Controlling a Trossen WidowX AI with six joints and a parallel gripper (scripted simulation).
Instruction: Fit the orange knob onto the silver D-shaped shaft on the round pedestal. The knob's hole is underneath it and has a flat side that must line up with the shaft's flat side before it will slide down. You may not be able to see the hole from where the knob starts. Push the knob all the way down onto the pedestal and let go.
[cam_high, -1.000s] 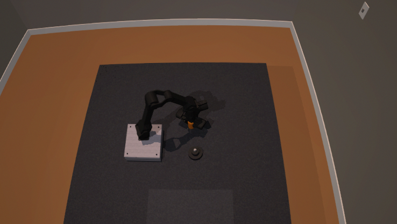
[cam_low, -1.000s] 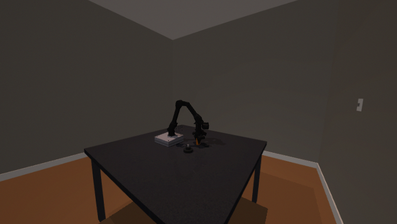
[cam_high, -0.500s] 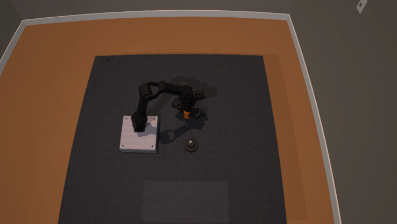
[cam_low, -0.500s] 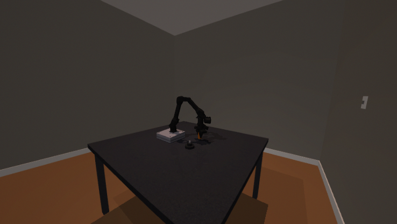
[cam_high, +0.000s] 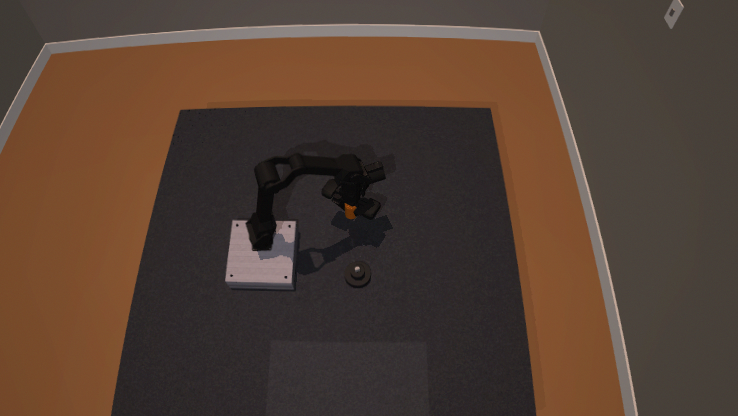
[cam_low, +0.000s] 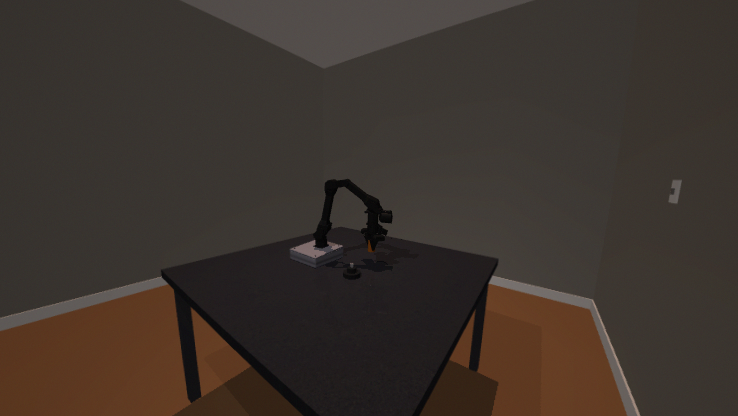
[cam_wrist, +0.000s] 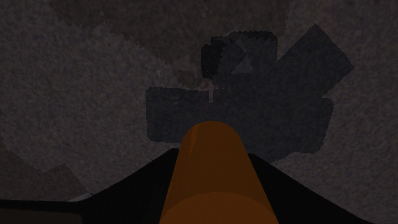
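Right now my gripper tip is 1 cm short of the round pedestal with shaft, 19 cm to the left of it and 5 cm above it. The rest, counted from my gripper tip: orange knob: 3 cm above.
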